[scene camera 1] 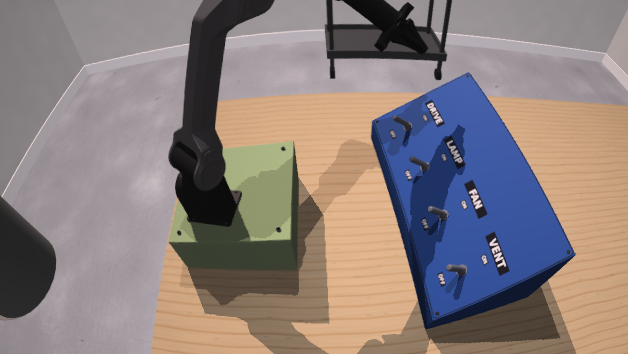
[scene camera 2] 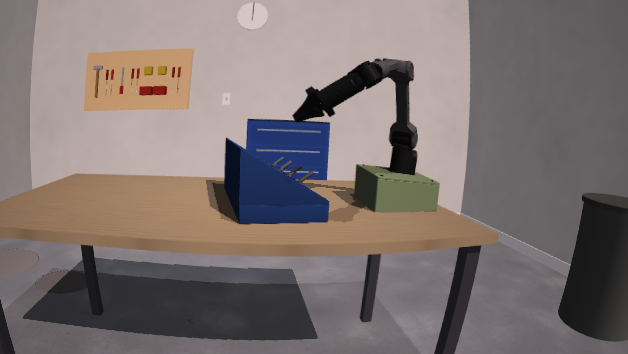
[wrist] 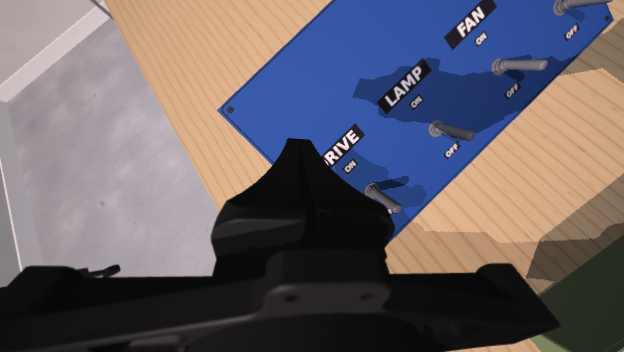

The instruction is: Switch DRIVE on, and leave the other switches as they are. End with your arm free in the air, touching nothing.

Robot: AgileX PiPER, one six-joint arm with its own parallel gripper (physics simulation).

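A blue sloped panel [scene camera 1: 505,165] [scene camera 2: 270,200] [wrist: 295,65] bears a row of metal toggle switches. The DRIVE switch [scene camera 1: 403,123] [wrist: 383,198] is at the panel's far end in scene camera 1, its lever tilted to the OFF side. The LAMP switch [scene camera 1: 419,164] [wrist: 452,130], the FAN switch [scene camera 1: 438,213] [wrist: 520,65] and the VENT switch [scene camera 1: 456,270] also lean to OFF. My gripper [scene camera 1: 423,50] [scene camera 2: 297,119] [wrist: 297,153] is shut, its fingertips together with nothing between them. It hangs in the air above the panel's DRIVE end, apart from the levers. In the wrist view it hides part of the DRIVE label.
The arm stands on a green block [scene camera 1: 270,200] [scene camera 2: 405,195] on the wooden table [scene camera 1: 350,280] [scene camera 2: 150,210]. A dark cart [scene camera 1: 385,56] stands on the floor behind the table in scene camera 1. A blue drawer cabinet [scene camera 2: 288,140] and a dark bin [scene camera 2: 595,270] stand beyond the table.
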